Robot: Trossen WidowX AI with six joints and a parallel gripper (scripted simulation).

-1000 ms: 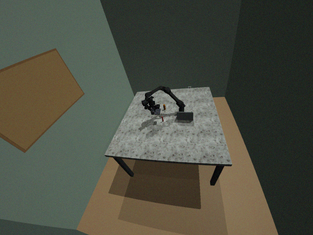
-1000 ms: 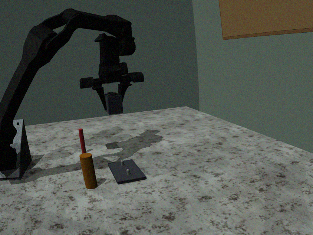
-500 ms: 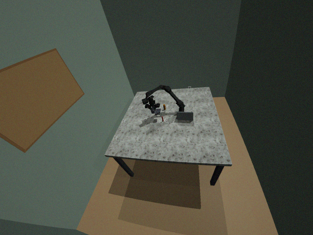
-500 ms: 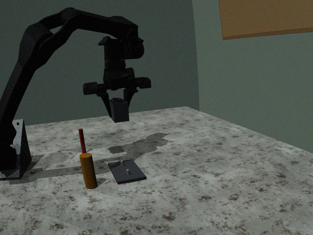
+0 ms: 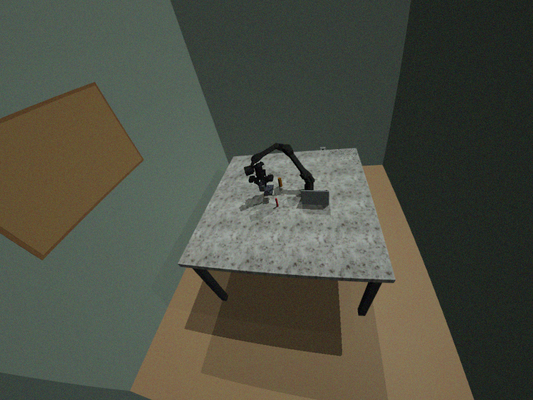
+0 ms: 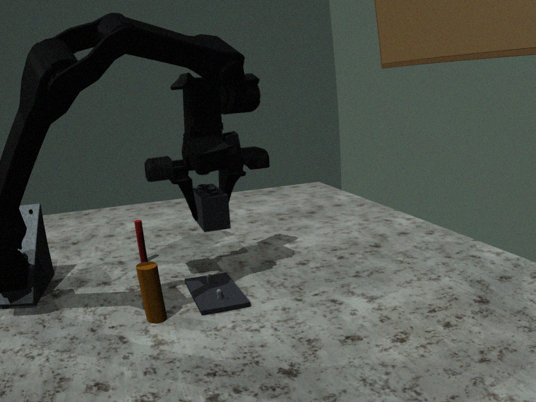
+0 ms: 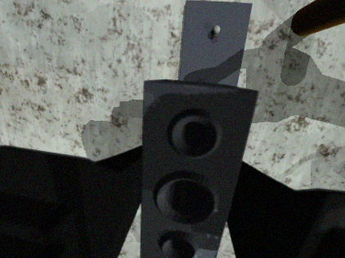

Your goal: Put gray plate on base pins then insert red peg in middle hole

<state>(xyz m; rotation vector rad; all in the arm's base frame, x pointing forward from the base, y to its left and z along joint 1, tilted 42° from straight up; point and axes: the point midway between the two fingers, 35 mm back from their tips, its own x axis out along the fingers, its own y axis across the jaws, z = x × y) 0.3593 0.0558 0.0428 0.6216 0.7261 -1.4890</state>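
The red peg is 12 cm behind my gripper tip, 11 cm to the left of it and 6 cm below it. Round my gripper tip: orange cylinder: 13 cm to the right, 11 cm behind, 6 cm below; gray plate: 3 cm above.
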